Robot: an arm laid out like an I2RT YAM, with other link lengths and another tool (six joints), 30 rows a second.
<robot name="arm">
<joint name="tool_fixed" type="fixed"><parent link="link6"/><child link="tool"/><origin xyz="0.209 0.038 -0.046" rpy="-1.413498 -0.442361 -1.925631"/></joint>
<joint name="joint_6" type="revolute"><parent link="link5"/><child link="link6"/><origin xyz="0.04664 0 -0.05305"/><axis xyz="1 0 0"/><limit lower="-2.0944" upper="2.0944"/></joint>
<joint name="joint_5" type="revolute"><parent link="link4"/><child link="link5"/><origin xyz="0.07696 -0.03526 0.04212"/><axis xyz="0 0 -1"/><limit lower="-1.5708" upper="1.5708"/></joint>
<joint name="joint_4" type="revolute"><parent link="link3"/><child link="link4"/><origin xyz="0.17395 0.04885 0.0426"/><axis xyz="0 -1 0"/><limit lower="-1.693" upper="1.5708"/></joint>
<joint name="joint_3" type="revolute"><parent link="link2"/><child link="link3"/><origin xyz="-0.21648 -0.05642 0"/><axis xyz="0 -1 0"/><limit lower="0" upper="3.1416"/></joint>
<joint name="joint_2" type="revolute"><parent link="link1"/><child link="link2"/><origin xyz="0.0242 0.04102 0.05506"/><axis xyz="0 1 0"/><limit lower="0" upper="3.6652"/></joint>
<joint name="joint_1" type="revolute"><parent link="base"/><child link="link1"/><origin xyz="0 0 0.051"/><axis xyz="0 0 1"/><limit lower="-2.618" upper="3.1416"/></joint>
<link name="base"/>
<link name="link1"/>
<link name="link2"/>
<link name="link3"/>
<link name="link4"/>
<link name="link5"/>
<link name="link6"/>
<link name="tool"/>
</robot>
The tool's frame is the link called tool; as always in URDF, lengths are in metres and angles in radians.
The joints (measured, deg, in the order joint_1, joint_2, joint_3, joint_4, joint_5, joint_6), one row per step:
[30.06, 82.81, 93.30, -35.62, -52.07, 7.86]
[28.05, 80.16, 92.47, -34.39, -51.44, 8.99]
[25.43, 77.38, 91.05, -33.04, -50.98, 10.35]
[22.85, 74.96, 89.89, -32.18, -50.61, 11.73]
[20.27, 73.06, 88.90, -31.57, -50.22, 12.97]
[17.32, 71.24, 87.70, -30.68, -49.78, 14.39]
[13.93, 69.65, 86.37, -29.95, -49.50, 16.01]
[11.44, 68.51, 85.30, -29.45, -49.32, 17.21]
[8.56, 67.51, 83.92, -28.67, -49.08, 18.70]
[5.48, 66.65, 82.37, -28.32, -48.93, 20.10]
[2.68, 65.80, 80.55, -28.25, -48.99, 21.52]
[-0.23, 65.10, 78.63, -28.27, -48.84, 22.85]
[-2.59, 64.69, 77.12, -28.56, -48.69, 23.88]
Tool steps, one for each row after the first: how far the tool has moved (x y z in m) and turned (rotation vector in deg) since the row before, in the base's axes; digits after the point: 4 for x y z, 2 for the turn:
[0.0097, -0.0083, 0.0124, 1.39, -1.70, -2.87]
[0.0112, -0.0109, 0.0105, 1.31, -1.19, -3.35]
[0.0099, -0.0110, 0.0087, 1.08, -0.67, -3.21]
[0.0105, -0.0109, 0.0060, 0.81, -0.29, -3.18]
[0.0126, -0.0124, 0.0053, 0.86, -0.15, -3.61]
[0.0138, -0.0142, 0.0032, 0.85, 0.49, -3.91]
[0.0095, -0.0108, 0.0015, 0.63, 0.49, -2.84]
[0.0120, -0.0127, 0.0001, 0.76, 0.87, -3.32]
[0.0117, -0.0140, -0.0031, 0.69, 1.49, -3.42]
[0.0086, -0.0127, -0.0055, 0.78, 2.03, -2.95]
[0.0096, -0.0140, -0.0074, 0.76, 2.26, -3.27]
[0.0074, -0.0117, -0.0074, 0.67, 2.15, -2.68]

